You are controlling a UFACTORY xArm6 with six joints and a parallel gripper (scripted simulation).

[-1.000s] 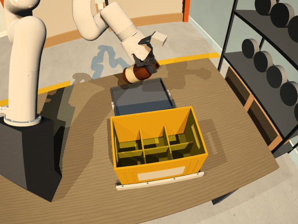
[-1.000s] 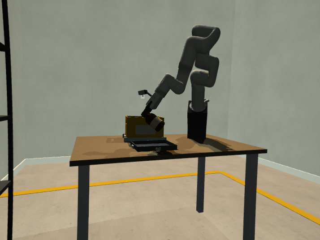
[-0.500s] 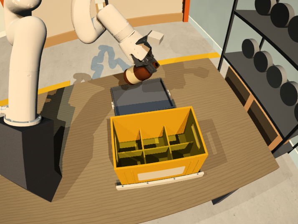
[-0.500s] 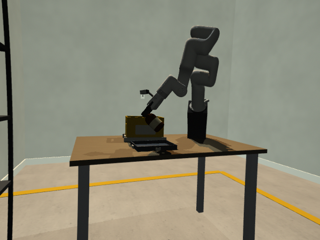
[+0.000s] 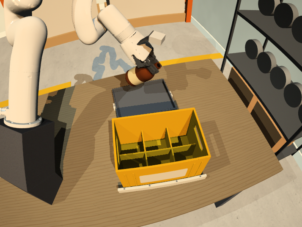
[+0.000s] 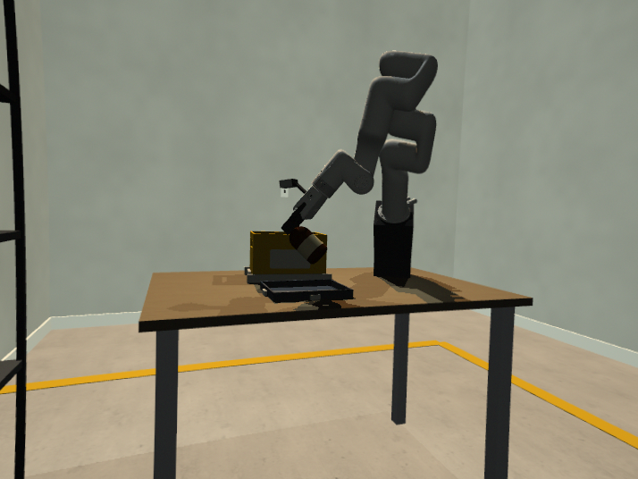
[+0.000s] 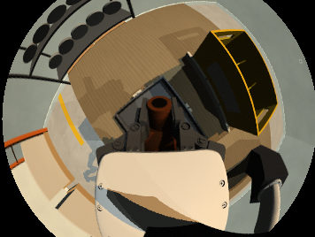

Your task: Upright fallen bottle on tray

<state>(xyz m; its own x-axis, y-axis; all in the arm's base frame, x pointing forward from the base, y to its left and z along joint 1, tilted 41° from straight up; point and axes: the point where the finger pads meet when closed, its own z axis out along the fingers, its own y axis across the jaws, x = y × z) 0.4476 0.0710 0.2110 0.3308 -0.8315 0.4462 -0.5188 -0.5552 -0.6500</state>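
Now: hand 40 mm above the brown bottle, 30 mm past it and 20 mm to the right of it. Also, from my hand: dark grey tray: 200 mm below, 50 mm behind, 20 mm to the left; then yellow crate: 270 mm to the right, 130 mm below, 60 mm behind.
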